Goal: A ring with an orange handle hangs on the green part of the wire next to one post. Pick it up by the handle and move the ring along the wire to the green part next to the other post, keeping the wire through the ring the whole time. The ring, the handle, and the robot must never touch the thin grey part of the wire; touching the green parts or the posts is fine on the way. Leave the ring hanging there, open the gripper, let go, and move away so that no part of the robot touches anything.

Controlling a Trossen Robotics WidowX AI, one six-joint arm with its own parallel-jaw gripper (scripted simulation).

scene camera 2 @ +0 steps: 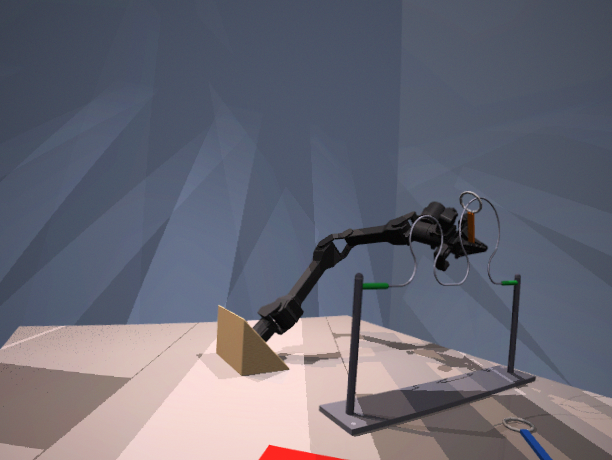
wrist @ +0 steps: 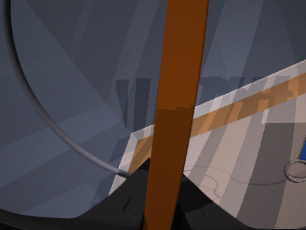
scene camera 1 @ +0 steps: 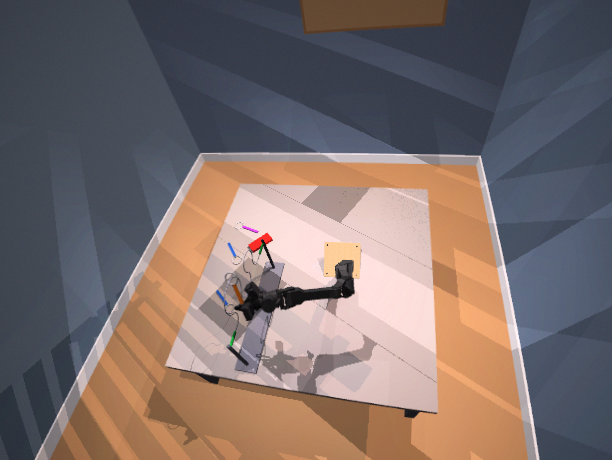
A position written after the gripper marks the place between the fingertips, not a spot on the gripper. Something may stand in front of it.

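Observation:
The gripper (scene camera 2: 487, 248) is visible, and the wrist view (wrist: 157, 166) shows it too.

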